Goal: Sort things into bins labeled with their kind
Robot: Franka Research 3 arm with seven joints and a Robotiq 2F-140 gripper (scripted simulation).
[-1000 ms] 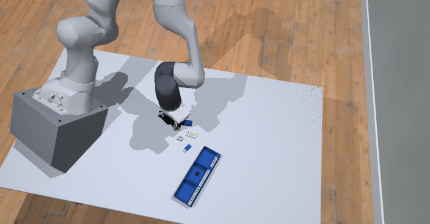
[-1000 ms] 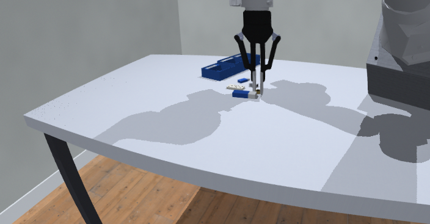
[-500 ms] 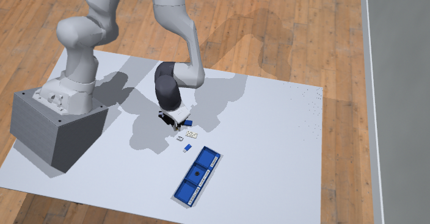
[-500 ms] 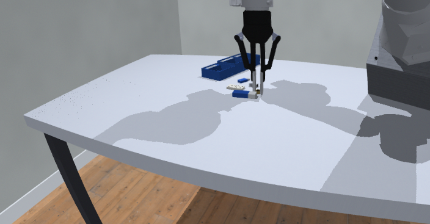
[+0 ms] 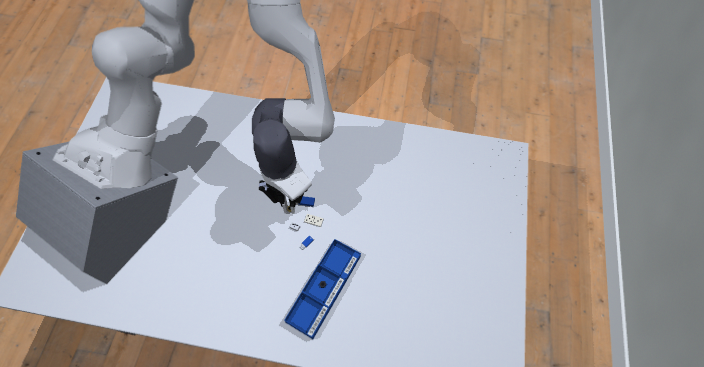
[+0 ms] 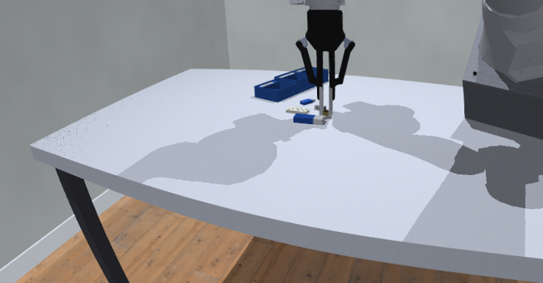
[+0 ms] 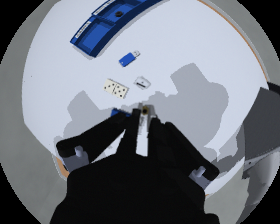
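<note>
My gripper is now 20 mm short of the white eraser, 40 mm to the right of it and 40 mm above it. The rest, counted from my hand: grey block 30 mm ahead, 40 mm to the right, 40 mm below; gold ring 30 mm below; cream domino 80 mm ahead, 40 mm below.
</note>
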